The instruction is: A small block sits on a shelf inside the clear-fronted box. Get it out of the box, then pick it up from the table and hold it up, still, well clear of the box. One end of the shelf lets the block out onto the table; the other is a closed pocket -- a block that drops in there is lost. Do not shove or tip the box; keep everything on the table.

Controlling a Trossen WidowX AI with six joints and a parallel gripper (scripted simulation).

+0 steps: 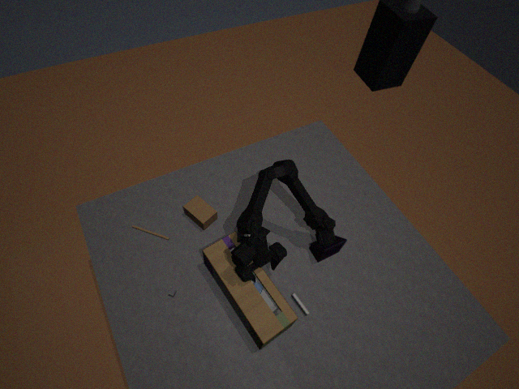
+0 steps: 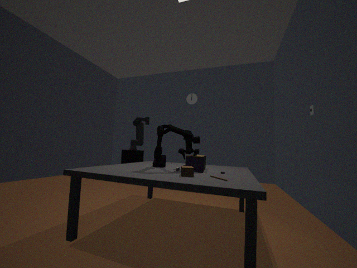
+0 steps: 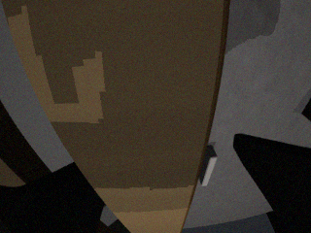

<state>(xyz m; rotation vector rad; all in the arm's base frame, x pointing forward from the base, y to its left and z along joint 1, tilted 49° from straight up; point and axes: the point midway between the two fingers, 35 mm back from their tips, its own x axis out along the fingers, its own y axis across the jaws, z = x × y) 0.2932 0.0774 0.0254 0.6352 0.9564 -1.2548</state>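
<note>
The light-blue block is 4 cm ahead of my gripper tip and 4 cm to the left of it. The rest, counted from my gripper tip: grey hook 33 cm ahead, 8 cm to the right, 8 cm below; then tan box 13 cm ahead, 36 cm to the right, 6 cm below; then thin wooden stick 35 cm ahead, 35 cm to the right, 8 cm below.
</note>
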